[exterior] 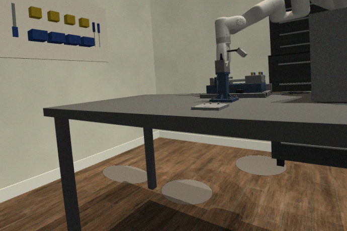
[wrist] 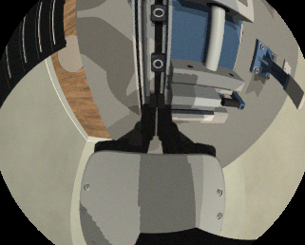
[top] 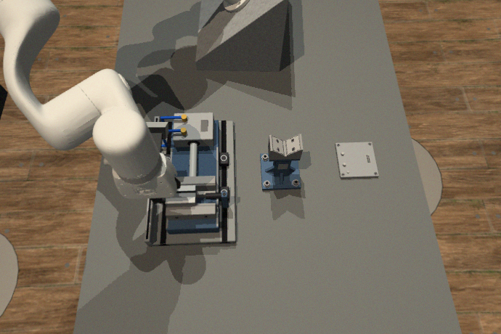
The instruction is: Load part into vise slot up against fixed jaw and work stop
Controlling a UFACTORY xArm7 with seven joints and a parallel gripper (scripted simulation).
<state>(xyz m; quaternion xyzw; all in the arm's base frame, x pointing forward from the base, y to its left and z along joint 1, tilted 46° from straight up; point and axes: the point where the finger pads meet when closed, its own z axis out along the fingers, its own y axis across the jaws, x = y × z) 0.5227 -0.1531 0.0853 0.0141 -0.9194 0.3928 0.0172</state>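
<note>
Now: the part 5 cm to the left of my hand and 2 cm below it. From my hand the other things lie so: moving jaw: 6 cm to the left, 4 cm below, 4 cm behind; then fixed jaw: 7 cm to the left, 4 cm below, 3 cm ahead; then work stop: 11 cm to the left, 3 cm below, 1 cm behind.
</note>
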